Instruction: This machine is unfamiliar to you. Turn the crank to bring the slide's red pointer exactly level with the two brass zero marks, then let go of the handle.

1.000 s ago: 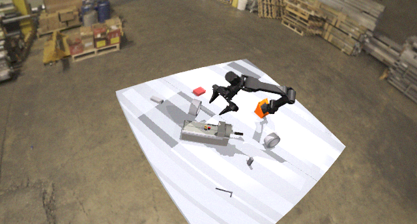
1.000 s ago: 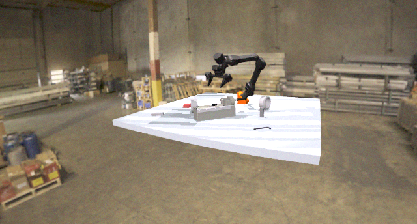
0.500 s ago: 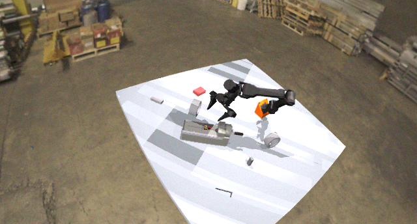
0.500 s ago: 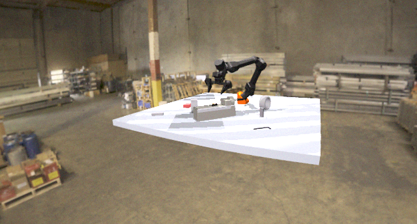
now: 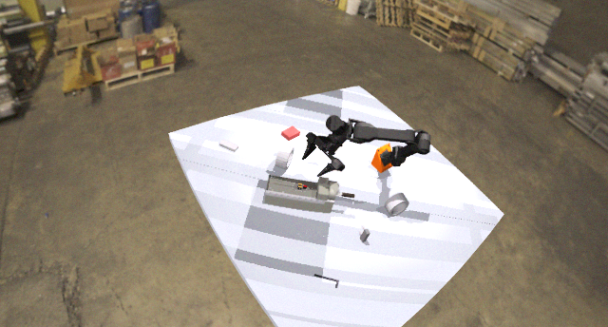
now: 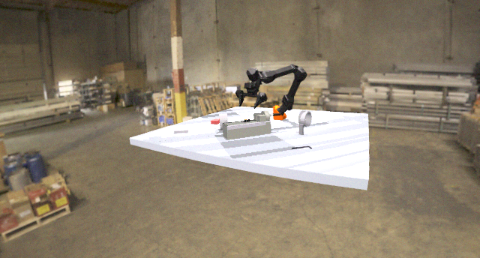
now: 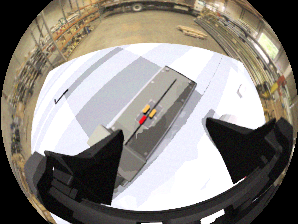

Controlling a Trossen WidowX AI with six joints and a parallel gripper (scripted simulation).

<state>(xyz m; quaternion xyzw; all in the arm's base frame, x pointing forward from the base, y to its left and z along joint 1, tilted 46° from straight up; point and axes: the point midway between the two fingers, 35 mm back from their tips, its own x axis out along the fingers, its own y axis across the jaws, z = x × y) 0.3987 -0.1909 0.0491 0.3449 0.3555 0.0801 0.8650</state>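
My gripper tip is now 16 cm to the right of the dark crank handle, 6 cm past it and 5 cm above it. Round my gripper tip: grey bar 41 cm to the right, 14 cm below, 9 cm ahead; red pointer 7 cm below, 3 cm ahead, 2 cm to the left; small clip 30 cm to the left, 12 cm below, 3 cm behind.
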